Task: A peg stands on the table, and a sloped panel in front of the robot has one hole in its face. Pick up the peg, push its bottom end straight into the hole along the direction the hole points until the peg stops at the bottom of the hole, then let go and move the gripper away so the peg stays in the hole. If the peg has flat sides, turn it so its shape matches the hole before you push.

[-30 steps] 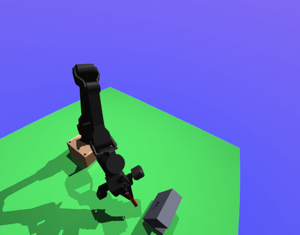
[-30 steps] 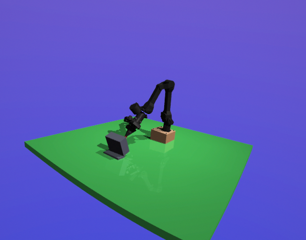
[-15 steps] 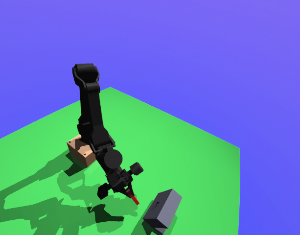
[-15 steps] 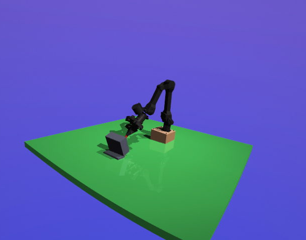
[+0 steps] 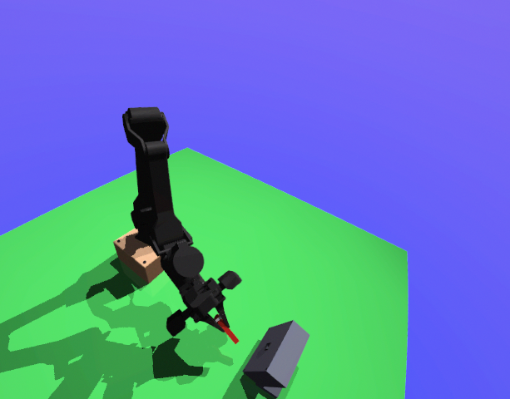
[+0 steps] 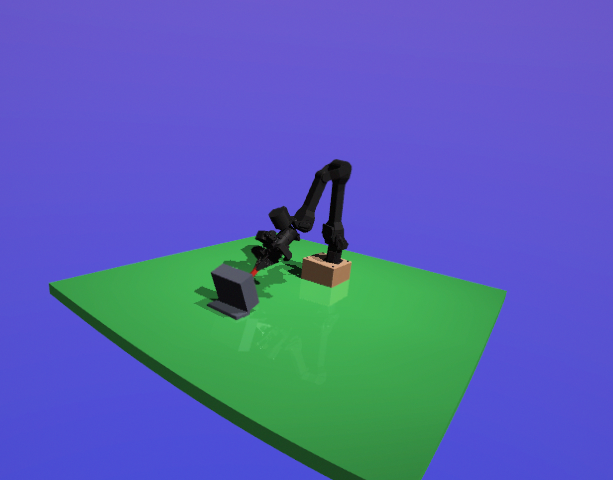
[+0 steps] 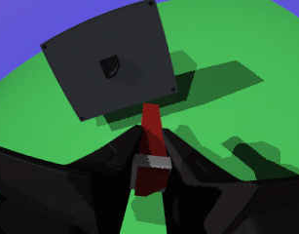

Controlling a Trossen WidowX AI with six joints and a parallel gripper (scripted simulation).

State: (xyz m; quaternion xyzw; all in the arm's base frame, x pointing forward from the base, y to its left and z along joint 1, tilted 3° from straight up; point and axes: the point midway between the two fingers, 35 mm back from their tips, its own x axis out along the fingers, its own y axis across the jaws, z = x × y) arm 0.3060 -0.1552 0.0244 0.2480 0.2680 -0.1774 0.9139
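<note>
My gripper tip is 130 mm short of the grey sloped panel and 20 mm above it. Round my gripper tip: red peg (10 mm behind, 10 mm above); thin grey foot (150 mm ahead, 90 mm below).
</note>
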